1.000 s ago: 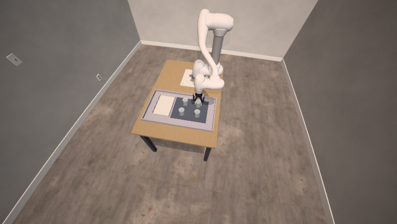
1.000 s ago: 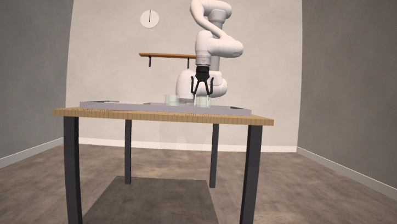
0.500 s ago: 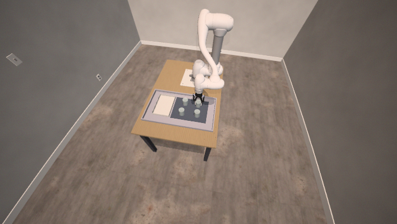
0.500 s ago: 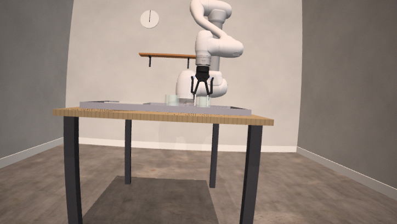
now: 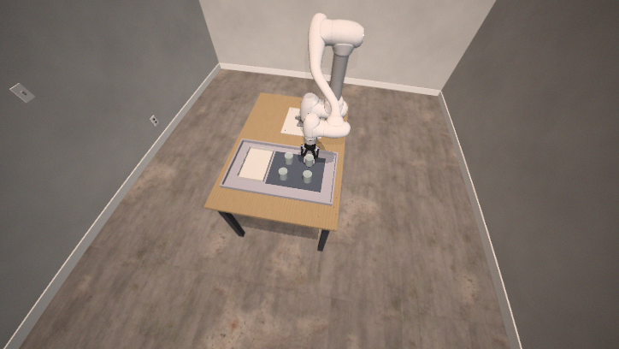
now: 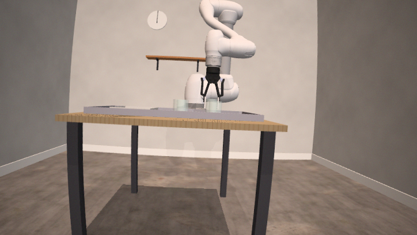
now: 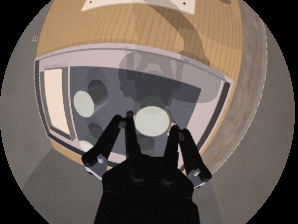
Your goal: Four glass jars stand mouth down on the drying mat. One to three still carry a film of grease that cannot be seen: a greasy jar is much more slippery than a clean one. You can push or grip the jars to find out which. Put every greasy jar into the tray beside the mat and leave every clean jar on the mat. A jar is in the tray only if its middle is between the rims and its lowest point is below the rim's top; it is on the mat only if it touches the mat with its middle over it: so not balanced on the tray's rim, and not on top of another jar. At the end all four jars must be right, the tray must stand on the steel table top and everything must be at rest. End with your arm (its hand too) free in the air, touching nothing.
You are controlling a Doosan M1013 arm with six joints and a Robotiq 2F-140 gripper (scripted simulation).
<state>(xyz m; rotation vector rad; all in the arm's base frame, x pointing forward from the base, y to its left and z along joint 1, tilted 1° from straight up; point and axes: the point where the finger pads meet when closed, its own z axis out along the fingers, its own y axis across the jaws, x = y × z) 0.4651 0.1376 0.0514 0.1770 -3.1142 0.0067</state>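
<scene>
The cream tray lies 12 cm ahead of my hand, 39 cm to the right of it and 6 cm below it. Round my hand: dark drying mat: 8 cm ahead, 7 cm to the right, 7 cm below.
</scene>
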